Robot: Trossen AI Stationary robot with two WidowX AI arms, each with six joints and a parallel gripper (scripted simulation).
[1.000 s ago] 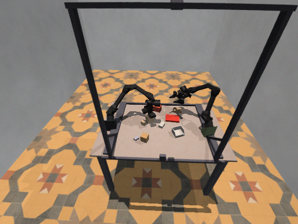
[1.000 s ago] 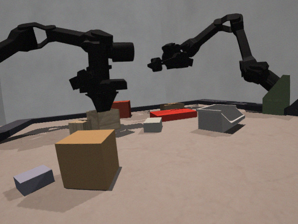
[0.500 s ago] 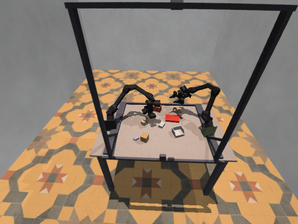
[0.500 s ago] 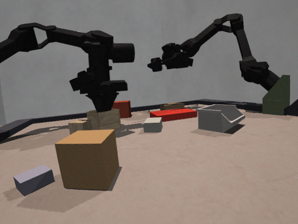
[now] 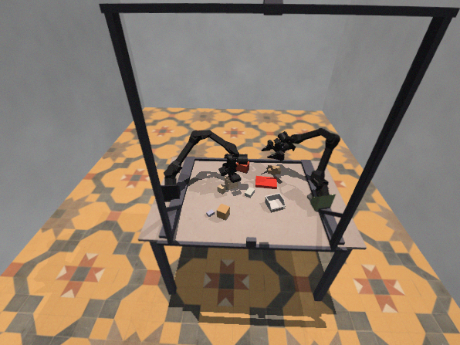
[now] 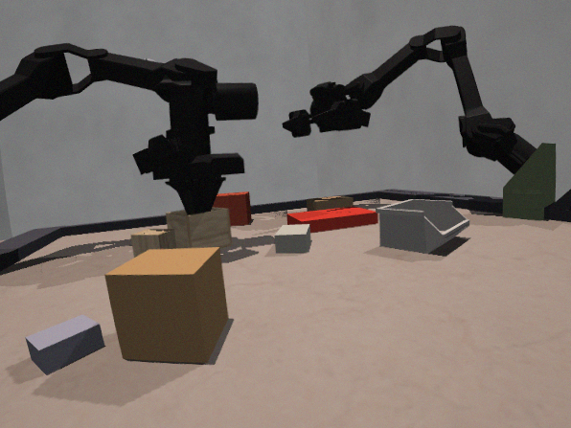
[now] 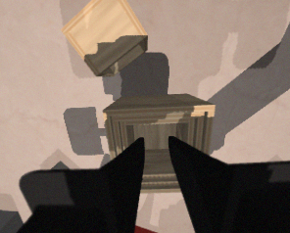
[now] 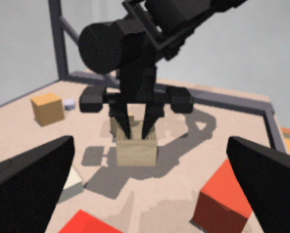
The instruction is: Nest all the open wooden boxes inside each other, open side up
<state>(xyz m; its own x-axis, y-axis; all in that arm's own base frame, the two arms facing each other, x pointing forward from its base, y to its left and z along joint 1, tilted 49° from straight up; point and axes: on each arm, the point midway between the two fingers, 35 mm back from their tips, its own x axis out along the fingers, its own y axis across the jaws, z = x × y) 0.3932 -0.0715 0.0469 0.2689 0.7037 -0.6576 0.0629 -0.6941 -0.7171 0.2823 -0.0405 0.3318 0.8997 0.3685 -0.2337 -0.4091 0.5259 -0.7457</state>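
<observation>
Right now my left hand is 70 mm past the small wooden box, 60 mm to the right of it and 50 mm above it. Also, from my left hand: orange cube (260 mm behind, 40 mm below, 30 mm to the left); then white block (130 mm to the right, 70 mm behind, 60 mm below); then flat red block (240 mm to the right, 60 mm below, 40 mm ahead).
</observation>
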